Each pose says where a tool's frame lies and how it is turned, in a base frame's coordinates. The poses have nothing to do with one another.
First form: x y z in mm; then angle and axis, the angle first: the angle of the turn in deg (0 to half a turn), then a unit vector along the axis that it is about.
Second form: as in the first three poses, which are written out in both.
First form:
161 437 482 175.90 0.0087 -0.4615 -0.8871
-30 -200 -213 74.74 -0.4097 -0.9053 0.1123
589 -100 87 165.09 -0.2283 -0.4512 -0.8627
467 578 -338 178.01 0.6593 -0.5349 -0.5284
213 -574 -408 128.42 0.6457 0.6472 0.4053
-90 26 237 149.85 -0.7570 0.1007 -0.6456
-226 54 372 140.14 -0.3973 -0.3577 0.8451
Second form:
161 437 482 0.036 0.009 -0.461 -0.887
-30 -200 -213 0.795 -0.249 -0.549 0.068
589 -100 87 0.130 -0.226 -0.447 -0.855
467 578 -338 0.017 0.659 -0.535 -0.528
213 -574 -408 0.435 0.581 0.583 0.365
-90 26 237 0.260 -0.731 0.097 -0.623
-226 54 372 0.341 -0.374 -0.336 0.794

